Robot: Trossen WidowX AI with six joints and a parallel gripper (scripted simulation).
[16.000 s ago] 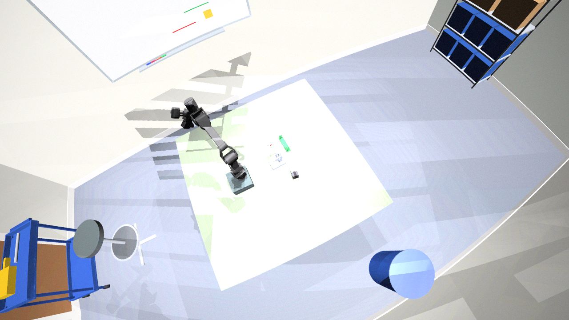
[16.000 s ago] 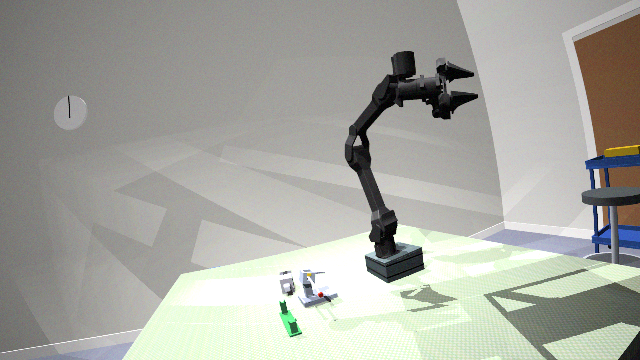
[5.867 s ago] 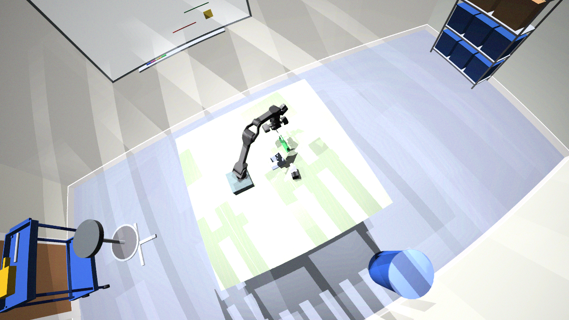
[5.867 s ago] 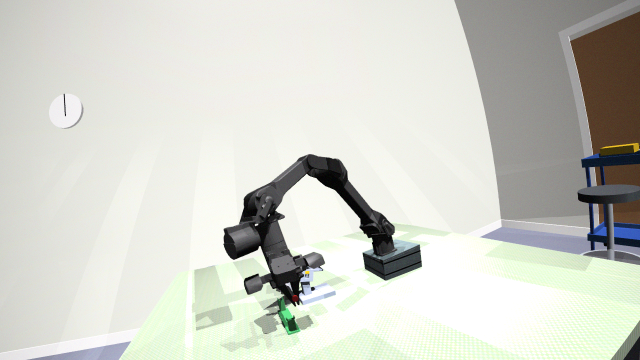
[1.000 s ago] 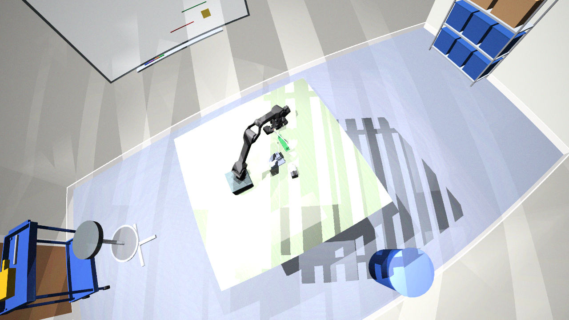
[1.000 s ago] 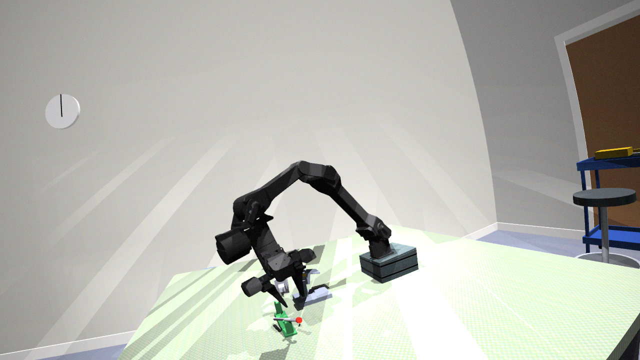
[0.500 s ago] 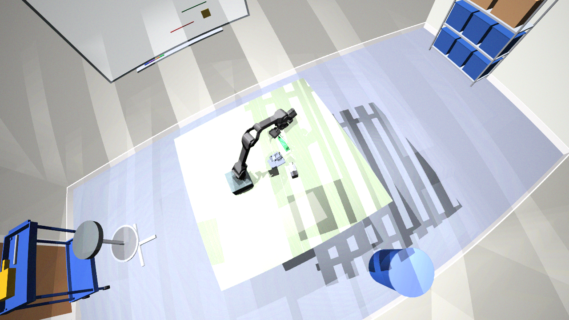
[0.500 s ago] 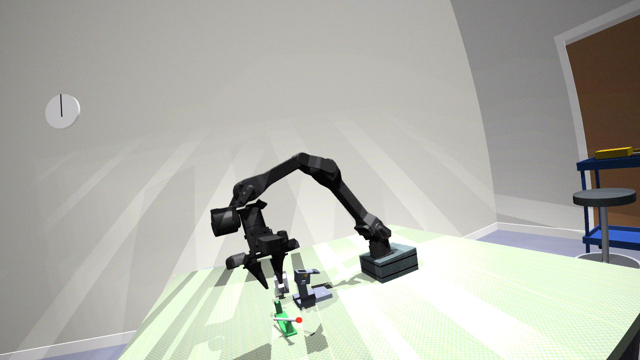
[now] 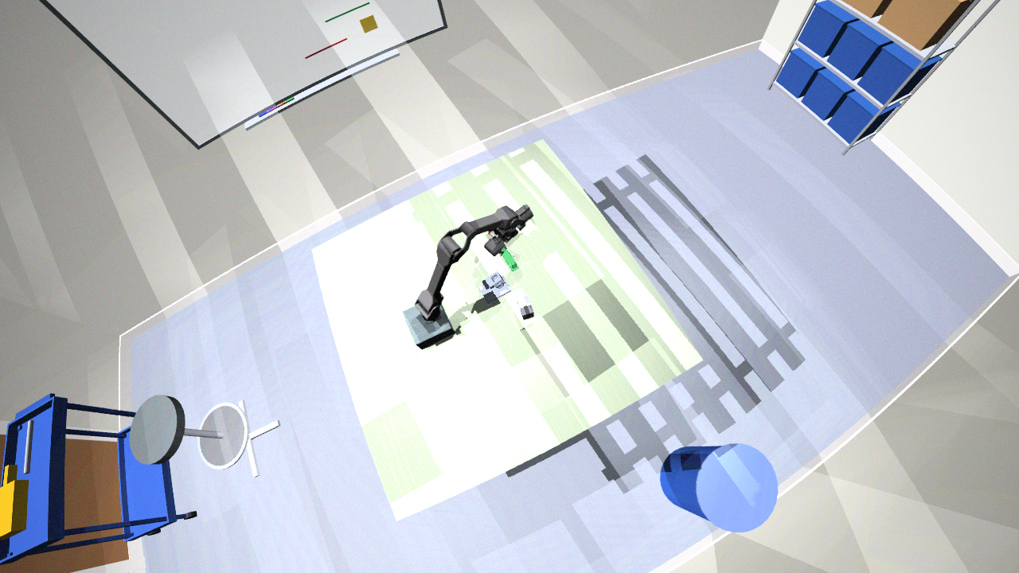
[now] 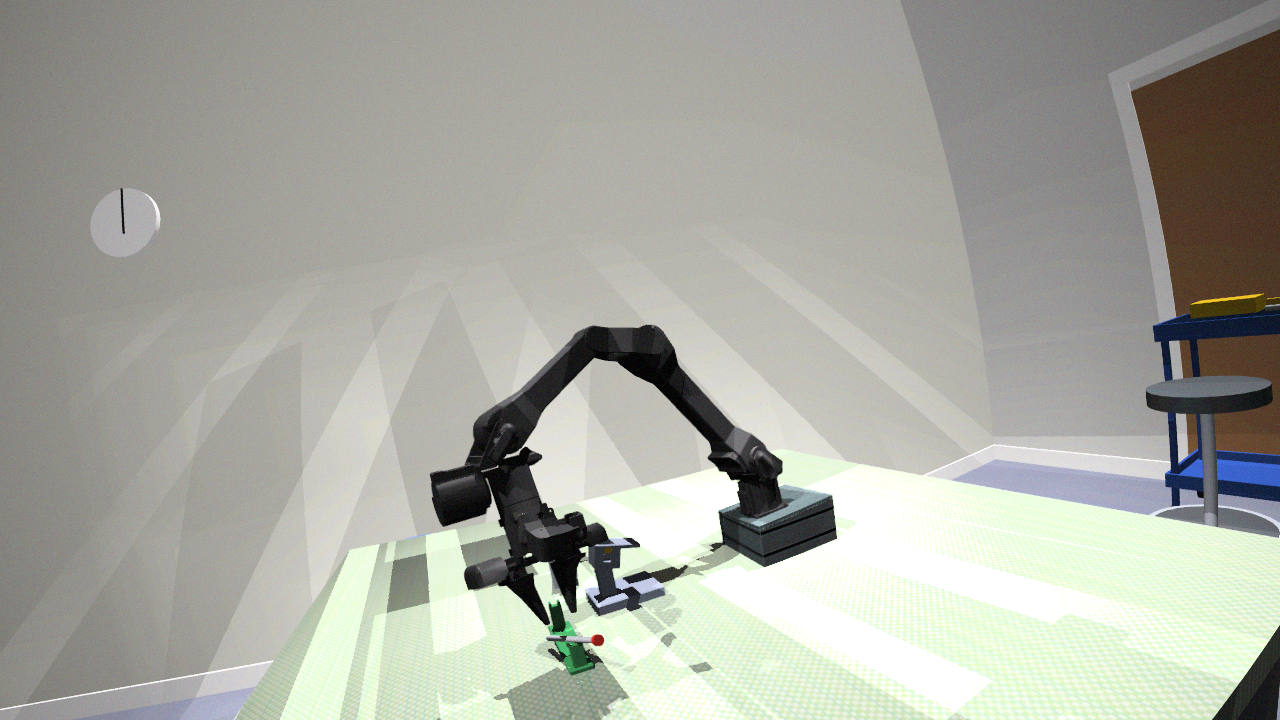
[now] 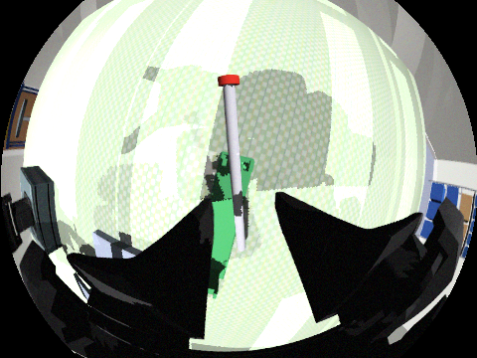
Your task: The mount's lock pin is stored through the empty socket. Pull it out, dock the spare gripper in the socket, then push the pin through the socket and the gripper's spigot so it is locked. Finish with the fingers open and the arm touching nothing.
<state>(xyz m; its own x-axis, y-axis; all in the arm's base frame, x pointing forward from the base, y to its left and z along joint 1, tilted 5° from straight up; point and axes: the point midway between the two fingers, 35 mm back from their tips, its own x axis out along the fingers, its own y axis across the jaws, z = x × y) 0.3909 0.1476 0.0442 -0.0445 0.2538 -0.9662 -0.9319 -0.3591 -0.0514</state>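
Now: the green rest 4 cm to the right of my gripper tip, 4 cm below it and 1 cm behind it. The rest, counted from my gripper tip: spare gripper: 27 cm to the right, 4 cm below, 4 cm behind; then grey mount: 15 cm to the right, 11 cm behind, 2 cm below.
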